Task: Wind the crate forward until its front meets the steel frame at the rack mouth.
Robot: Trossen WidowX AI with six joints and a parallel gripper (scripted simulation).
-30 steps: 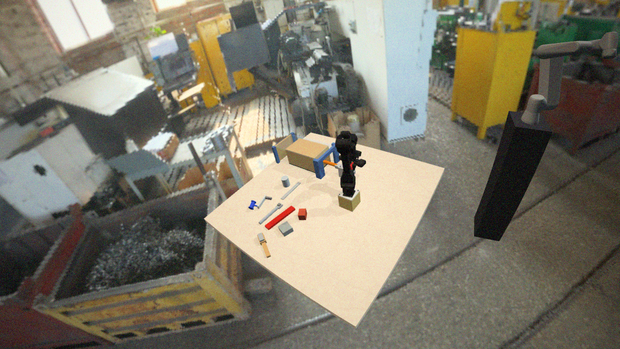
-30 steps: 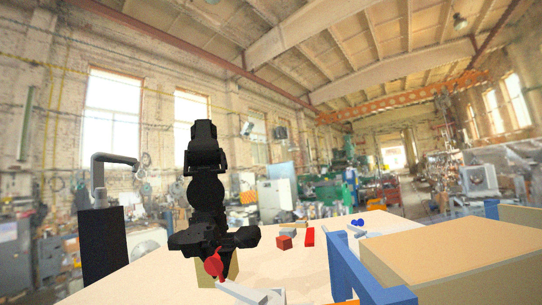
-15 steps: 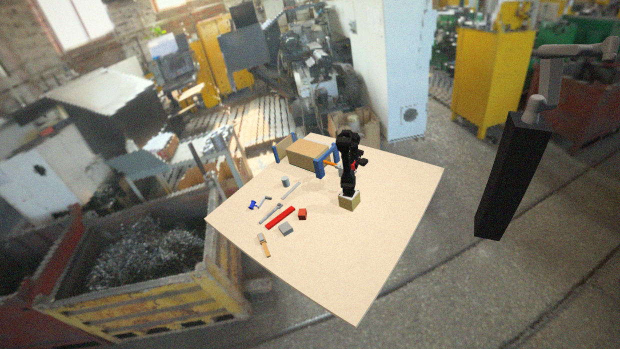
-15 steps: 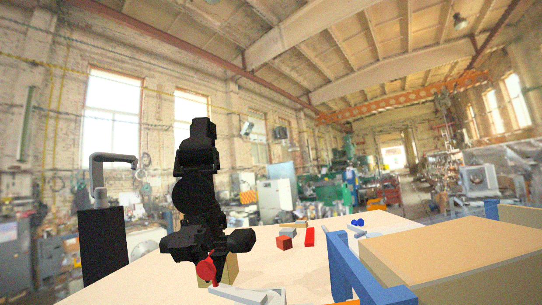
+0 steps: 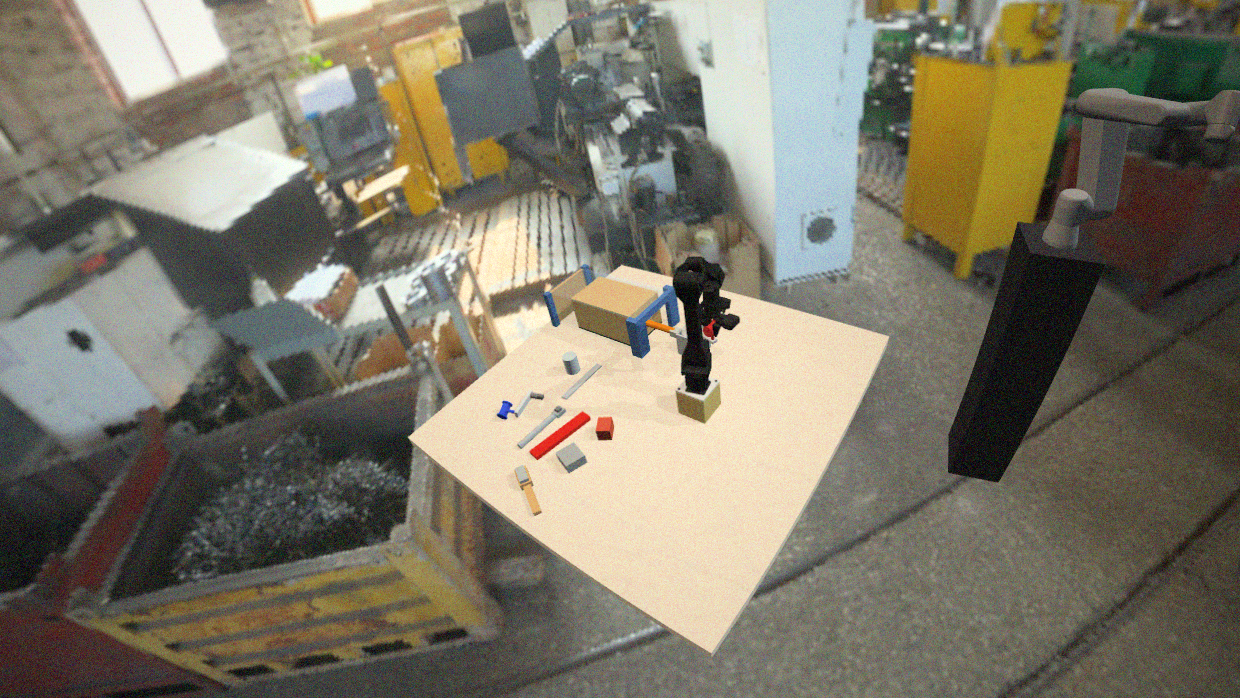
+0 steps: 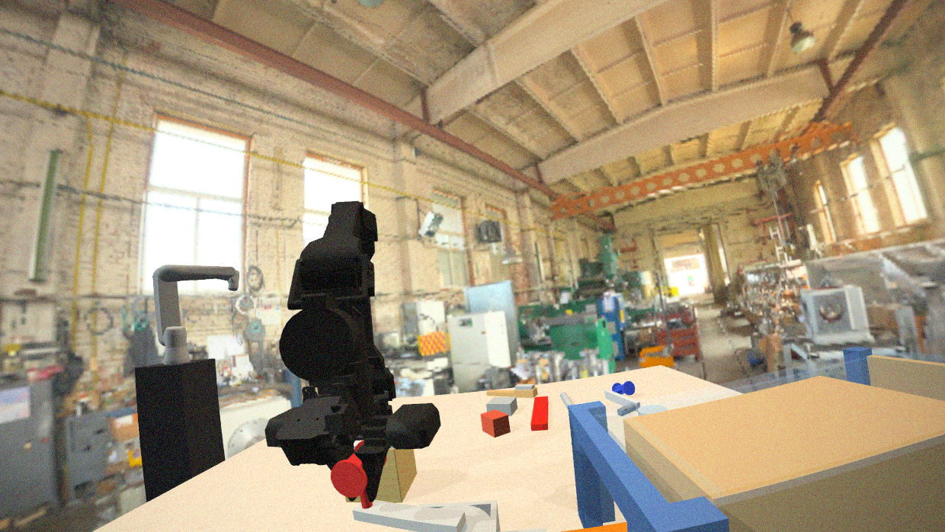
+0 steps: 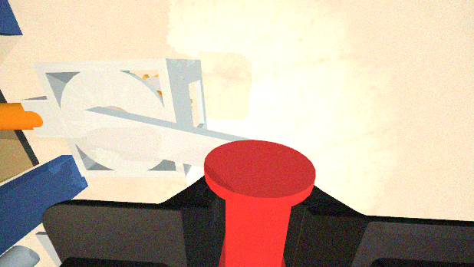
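The blue steel frame lies 250 mm ahead of my gripper tip, 70 mm to the right of it and 10 mm below it. Also, from my gripper tip: red-knobbed winch handle (40 mm ahead, 10 mm to the right, 10 mm below); red knob (20 mm above); grey winch (80 mm ahead, 40 mm to the right, 80 mm below).
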